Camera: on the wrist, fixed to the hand. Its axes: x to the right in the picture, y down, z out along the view.
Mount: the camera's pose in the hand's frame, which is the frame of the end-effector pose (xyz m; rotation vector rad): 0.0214 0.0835 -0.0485 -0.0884 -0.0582 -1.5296
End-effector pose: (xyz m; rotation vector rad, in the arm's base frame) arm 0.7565 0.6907 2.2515 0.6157 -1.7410 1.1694
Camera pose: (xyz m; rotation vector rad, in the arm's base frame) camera 0.7008 0.7716 2.2397 1.5070 -0.8342 -0.0250
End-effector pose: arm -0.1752 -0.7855 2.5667 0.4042 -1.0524 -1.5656
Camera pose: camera -0.0950 -0.8203 2.6129 -1.1952 0.5827 2.7219
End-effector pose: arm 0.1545 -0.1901 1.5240 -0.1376 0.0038 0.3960
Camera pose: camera 0.1432 -0.1121 1.4642 -0.1786 -0.1682 -1.1286
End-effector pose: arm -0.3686 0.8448 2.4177 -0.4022 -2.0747 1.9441
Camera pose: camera -0.3685 0.9028 2.3376 0.9706 -1.5283 0.8689
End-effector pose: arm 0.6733 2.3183 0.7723 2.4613 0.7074 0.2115
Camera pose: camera 0.7140 2.2942 0.8592 1.2463 2.1633 -0.4031
